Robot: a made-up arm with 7 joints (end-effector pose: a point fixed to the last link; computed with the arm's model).
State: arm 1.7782 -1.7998 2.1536 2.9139 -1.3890 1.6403 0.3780
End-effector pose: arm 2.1 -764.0 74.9 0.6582 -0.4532 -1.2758
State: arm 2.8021 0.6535 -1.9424 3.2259 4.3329 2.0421 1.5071
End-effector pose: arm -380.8 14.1 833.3 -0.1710 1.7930 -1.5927
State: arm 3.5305 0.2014 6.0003 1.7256 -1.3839 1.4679 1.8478
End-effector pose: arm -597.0 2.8 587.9 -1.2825 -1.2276 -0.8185
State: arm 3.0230 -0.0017 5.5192 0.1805 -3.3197 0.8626 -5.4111
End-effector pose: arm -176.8 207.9 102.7 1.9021 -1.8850 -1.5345
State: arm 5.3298 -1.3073 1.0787 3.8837 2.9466 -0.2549 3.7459
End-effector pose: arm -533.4 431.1 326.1 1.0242 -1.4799 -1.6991
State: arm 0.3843 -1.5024 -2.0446 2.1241 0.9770 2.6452 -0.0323
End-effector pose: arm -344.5 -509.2 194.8 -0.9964 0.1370 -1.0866
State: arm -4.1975 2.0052 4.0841 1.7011 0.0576 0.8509 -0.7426
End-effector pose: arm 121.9 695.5 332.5 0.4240 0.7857 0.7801
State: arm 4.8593 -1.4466 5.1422 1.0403 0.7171 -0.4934 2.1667
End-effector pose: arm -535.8 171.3 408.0 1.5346 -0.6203 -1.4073
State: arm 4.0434 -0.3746 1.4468 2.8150 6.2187 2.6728 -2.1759
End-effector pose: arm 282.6 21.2 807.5 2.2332 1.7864 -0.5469
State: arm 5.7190 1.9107 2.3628 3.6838 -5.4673 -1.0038 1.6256
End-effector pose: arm 309.4 -318.6 -174.3 -2.9320 -0.8873 0.2999
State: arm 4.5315 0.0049 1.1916 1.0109 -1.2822 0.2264 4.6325
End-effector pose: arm 479.9 -241.2 388.0 0.9525 1.9993 -0.4253
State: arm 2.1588 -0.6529 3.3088 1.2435 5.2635 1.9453 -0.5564
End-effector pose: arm 262.1 -437.5 115.8 -2.2431 -0.2069 2.1378
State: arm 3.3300 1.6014 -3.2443 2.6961 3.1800 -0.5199 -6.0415
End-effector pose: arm -673.7 -154.1 495.2 0.0546 -0.6430 0.4117
